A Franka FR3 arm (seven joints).
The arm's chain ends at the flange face. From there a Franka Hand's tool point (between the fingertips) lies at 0.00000 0.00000 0.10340 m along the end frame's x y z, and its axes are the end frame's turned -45 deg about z.
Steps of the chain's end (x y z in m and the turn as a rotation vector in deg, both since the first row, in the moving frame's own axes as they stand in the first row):
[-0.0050, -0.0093, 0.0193, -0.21, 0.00, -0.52]
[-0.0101, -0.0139, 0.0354, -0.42, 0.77, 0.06]
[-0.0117, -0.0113, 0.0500, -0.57, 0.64, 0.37]
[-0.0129, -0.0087, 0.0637, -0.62, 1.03, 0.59]
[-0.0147, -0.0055, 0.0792, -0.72, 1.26, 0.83]
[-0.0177, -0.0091, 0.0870, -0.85, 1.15, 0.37]
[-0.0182, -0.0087, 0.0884, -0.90, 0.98, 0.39]
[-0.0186, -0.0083, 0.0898, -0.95, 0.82, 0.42]
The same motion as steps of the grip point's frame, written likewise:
[0.0028, -0.0098, 0.0193, -0.15, -0.15, -0.52]
[0.0031, -0.0155, 0.0354, -0.84, 0.25, 0.06]
[-0.0002, -0.0147, 0.0500, -0.86, 0.05, 0.37]
[-0.0025, -0.0132, 0.0637, -1.17, 0.29, 0.59]
[-0.0058, -0.0118, 0.0792, -1.40, 0.38, 0.83]
[-0.0057, -0.0164, 0.0870, -1.41, 0.21, 0.37]
[-0.0066, -0.0166, 0.0884, -1.33, 0.06, 0.39]
[-0.0075, -0.0168, 0.0898, -1.25, -0.09, 0.42]

